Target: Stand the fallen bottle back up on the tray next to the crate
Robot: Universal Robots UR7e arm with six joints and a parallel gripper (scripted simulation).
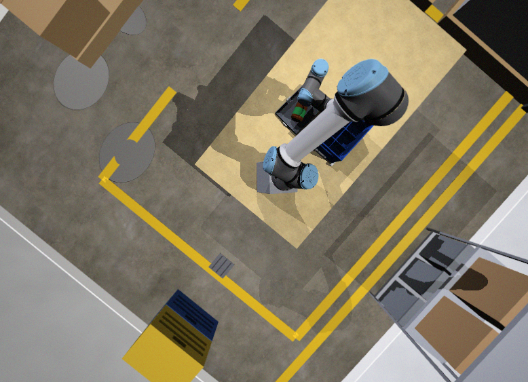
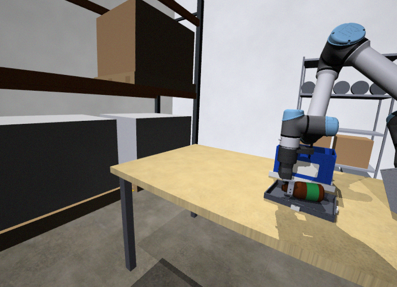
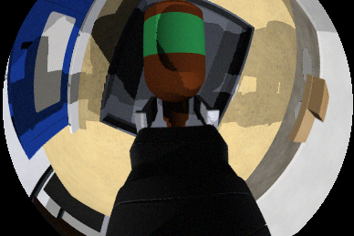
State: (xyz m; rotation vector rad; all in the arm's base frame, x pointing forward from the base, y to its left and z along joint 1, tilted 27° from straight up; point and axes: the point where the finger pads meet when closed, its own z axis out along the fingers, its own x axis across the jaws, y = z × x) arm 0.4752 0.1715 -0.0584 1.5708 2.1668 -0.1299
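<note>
The bottle is 50 mm behind my hand, 10 mm to the right of it and 10 mm below it. From my hand the other things lie so: dark grey tray (50 mm behind, 10 mm to the right, 30 mm below); then blue crate (40 mm behind, 300 mm to the right, 40 mm above).
</note>
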